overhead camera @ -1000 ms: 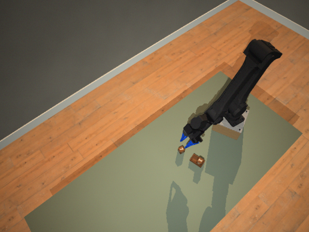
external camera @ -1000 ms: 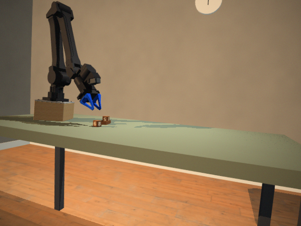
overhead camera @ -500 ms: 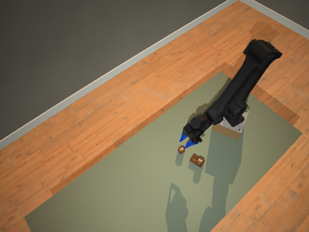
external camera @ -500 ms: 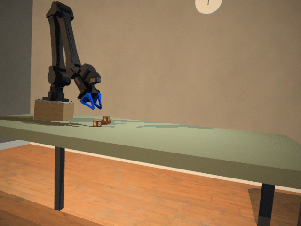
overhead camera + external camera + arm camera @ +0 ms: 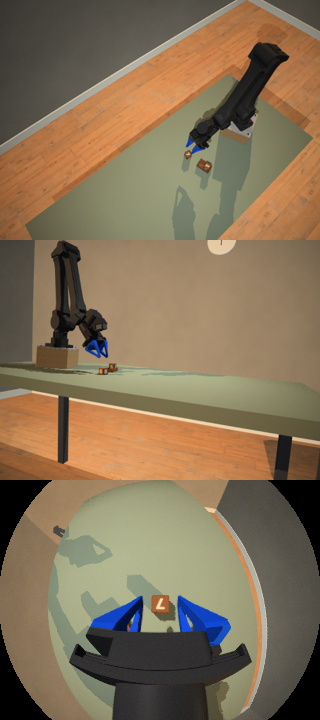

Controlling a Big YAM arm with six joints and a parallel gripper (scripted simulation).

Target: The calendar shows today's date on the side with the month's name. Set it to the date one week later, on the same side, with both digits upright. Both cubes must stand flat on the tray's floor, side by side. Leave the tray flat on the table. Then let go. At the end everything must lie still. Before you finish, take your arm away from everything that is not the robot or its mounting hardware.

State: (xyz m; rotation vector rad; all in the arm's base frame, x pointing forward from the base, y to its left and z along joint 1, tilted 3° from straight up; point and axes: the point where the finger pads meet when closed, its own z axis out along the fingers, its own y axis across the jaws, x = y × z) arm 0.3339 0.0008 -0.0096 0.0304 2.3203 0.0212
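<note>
Right now the brown digit cube is 10 mm ahead of my hand and 70 mm below it. Round my hand: brown tray 40 mm behind, 100 mm to the left, 80 mm below.
</note>
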